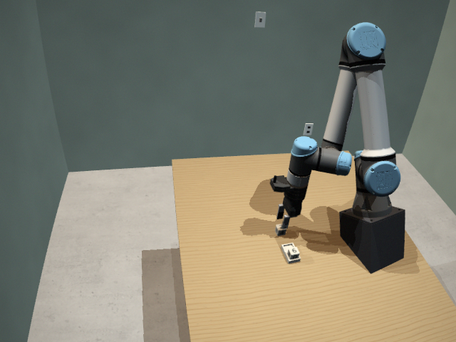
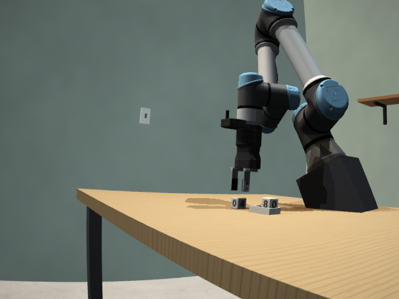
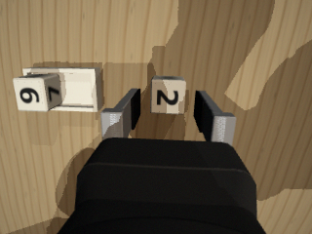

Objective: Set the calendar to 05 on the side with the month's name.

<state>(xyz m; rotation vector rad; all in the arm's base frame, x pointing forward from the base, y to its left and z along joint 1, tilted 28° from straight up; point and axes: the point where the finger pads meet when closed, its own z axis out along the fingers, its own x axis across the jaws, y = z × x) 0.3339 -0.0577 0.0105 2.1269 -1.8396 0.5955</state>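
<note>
The small calendar tray lies 11 cm to the left of my hand, 6 cm below it and 1 cm behind it.
</note>
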